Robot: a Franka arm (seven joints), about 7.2 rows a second.
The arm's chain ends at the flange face. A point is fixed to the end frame.
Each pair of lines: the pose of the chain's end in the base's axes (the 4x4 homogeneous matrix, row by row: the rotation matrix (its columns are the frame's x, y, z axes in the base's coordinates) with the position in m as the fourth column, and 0 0 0 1 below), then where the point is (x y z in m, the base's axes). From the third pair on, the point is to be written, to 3 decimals.
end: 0.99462 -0.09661 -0.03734 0.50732; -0.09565 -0.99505 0.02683 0.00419; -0.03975 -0.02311 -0.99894 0.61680; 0 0 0 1
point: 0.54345 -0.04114 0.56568
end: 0.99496 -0.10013 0.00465 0.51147; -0.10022 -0.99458 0.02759 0.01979; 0.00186 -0.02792 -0.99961 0.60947; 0 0 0 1
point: 0.54950 -0.02568 0.55987
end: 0.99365 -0.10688 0.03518 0.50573; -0.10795 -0.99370 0.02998 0.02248; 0.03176 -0.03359 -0.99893 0.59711; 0 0 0 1
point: 0.545 -0.023 0.549
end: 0.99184 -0.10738 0.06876 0.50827; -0.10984 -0.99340 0.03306 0.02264; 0.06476 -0.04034 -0.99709 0.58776; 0 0 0 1
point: 0.549 -0.023 0.540
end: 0.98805 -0.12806 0.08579 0.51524; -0.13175 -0.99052 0.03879 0.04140; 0.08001 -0.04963 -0.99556 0.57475; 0 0 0 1
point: 0.556 -0.005 0.528
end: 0.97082 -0.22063 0.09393 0.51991; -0.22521 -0.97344 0.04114 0.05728; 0.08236 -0.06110 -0.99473 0.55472; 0 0 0 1
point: 0.556 0.008 0.507
